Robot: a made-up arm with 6 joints. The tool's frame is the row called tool.
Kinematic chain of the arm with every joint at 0, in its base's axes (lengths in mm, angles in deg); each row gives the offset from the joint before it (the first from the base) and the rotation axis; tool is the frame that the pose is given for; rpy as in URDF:
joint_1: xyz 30 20 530 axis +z
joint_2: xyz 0 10 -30 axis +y
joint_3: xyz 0 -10 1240 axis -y
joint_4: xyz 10 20 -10 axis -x
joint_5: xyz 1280 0 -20 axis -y
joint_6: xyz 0 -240 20 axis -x
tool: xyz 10 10 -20 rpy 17.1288 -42.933 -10.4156
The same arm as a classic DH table. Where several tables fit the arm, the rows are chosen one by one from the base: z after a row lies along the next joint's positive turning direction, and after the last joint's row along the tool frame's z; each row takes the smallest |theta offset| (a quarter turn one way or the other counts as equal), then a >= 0, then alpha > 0; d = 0 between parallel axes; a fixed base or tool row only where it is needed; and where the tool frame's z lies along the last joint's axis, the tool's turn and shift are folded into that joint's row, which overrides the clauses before.
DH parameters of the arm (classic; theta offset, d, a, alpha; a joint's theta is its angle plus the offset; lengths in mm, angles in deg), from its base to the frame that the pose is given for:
base (fixed): 33.69 0 36.1 0
joint_1: -33.69 500 0 -90
joint_2: -90 0 1240 180
joint_3: 0 -20 -10 -90
joint_4: 0 -1290 -20 90
joint_5: 0 240 20 -90
joint_6: 76.19 11 4.9 46.1
tool (fixed): -88.05 -30.3 0 0

